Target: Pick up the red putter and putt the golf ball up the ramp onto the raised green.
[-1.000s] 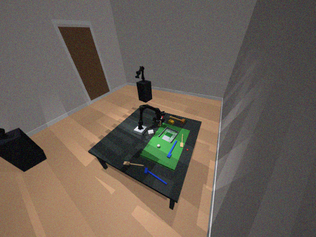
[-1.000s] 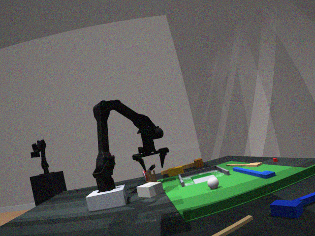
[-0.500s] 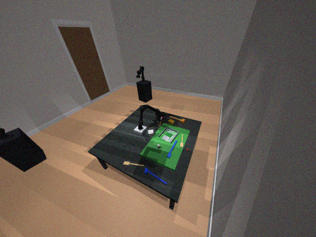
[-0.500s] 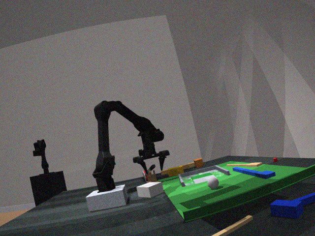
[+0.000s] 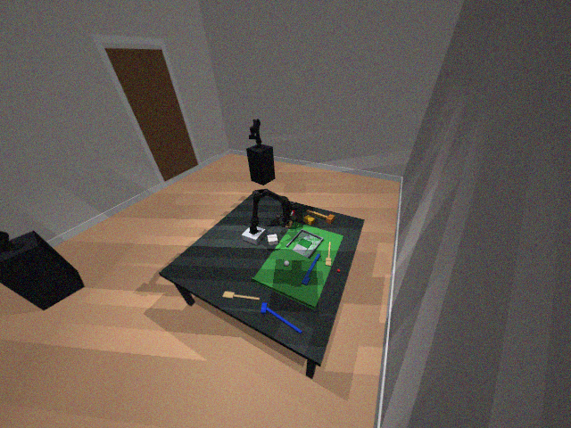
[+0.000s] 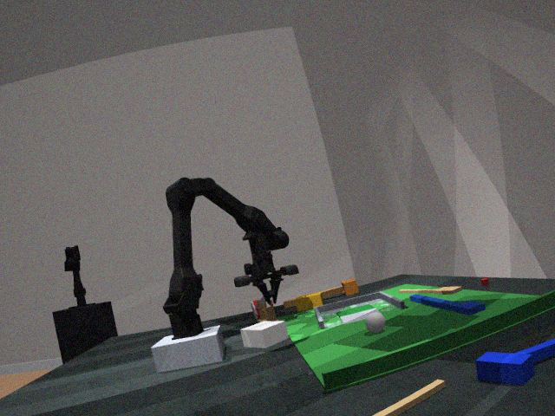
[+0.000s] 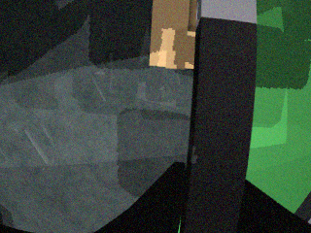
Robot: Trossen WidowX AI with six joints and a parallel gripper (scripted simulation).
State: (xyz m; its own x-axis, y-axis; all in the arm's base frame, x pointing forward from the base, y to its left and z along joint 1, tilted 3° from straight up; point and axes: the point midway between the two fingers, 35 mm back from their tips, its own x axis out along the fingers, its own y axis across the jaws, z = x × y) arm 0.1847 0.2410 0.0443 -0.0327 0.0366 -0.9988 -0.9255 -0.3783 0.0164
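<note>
Right now my gripper tip is 190 mm to the left of the white block, 50 mm above it and 10 mm past it. Also, from my gripper tip: white golf ball 320 mm to the right, 250 mm ahead, 40 mm below; small red cube 590 mm ahead, 130 mm to the right, 60 mm below; green mat 290 mm ahead, 170 mm to the right, 70 mm below.
</note>
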